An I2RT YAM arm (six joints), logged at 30 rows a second.
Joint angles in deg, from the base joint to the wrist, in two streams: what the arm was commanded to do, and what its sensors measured. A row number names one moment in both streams.
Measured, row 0: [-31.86, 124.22, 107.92, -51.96, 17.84, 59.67]
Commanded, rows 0 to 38: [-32.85, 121.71, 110.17, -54.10, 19.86, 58.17]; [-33.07, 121.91, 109.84, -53.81, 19.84, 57.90]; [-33.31, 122.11, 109.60, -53.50, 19.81, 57.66]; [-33.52, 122.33, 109.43, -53.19, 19.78, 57.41]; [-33.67, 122.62, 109.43, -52.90, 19.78, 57.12]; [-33.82, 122.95, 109.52, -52.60, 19.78, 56.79]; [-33.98, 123.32, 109.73, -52.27, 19.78, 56.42]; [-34.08, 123.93, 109.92, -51.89, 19.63, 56.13]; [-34.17, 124.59, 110.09, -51.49, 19.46, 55.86]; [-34.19, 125.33, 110.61, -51.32, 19.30, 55.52]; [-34.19, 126.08, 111.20, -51.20, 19.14, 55.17]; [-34.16, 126.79, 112.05, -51.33, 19.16, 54.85]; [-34.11, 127.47, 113.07, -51.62, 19.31, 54.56]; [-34.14, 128.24, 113.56, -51.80, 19.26, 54.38]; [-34.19, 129.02, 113.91, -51.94, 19.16, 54.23]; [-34.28, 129.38, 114.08, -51.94, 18.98, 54.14]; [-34.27, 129.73, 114.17, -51.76, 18.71, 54.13]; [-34.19, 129.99, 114.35, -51.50, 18.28, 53.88]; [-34.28, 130.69, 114.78, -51.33, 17.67, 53.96]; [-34.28, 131.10, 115.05, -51.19, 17.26, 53.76]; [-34.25, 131.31, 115.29, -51.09, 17.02, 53.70]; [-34.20, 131.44, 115.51, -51.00, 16.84, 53.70]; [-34.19, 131.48, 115.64, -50.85, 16.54, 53.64]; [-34.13, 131.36, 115.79, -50.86, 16.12, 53.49]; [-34.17, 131.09, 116.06, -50.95, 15.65, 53.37]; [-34.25, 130.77, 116.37, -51.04, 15.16, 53.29]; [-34.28, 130.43, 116.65, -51.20, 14.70, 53.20]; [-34.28, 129.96, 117.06, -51.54, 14.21, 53.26]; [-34.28, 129.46, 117.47, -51.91, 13.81, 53.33]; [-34.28, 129.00, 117.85, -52.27, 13.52, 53.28]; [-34.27, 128.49, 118.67, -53.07, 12.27, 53.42]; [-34.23, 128.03, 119.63, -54.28, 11.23, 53.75]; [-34.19, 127.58, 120.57, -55.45, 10.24, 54.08]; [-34.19, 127.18, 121.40, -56.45, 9.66, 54.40]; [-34.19, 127.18, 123.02, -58.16, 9.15, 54.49]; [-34.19, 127.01, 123.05, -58.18, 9.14, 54.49]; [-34.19, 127.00, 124.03, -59.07, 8.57, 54.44]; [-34.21, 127.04, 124.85, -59.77, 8.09, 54.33]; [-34.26, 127.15, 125.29, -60.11, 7.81, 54.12]
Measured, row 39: [-34.11, 132.15, 120.68, -55.54, 10.64, 53.53]
